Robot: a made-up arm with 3 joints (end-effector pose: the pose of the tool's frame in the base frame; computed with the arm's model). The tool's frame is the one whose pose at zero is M.
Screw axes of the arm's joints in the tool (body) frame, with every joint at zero. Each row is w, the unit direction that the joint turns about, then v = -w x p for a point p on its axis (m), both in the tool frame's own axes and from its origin. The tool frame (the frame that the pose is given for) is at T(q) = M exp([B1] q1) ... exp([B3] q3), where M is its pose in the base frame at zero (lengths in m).
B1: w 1 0 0 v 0 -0.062 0.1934
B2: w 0 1 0 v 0.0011 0 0.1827
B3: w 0 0 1 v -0.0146 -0.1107 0
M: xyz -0.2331 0.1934 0.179 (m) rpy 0 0 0 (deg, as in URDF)
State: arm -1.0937 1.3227 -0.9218
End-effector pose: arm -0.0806 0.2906 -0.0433 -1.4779 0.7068 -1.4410
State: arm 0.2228 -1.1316 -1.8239
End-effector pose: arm -0.0642 0.2678 0.2126 1.1749 -0.6184 -1.7176
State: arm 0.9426 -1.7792 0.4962
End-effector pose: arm -0.0150 0.1721 0.1637 0.2455 -1.6970 -0.4674
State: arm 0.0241 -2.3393 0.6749
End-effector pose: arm 0.0653 0.1225 0.0596 -0.7698 -2.2304 0.3045
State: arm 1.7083 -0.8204 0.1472
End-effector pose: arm -0.1764 0.0477 0.3023 1.5396 -0.7168 -0.5870
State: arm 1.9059 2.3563 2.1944
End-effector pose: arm -0.0360 -0.0960 0.1687 -1.4524 0.0786 -1.2697
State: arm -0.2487 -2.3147 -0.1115
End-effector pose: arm 0.0709 0.1814 -0.0040 0.0022 -2.2975 0.2302
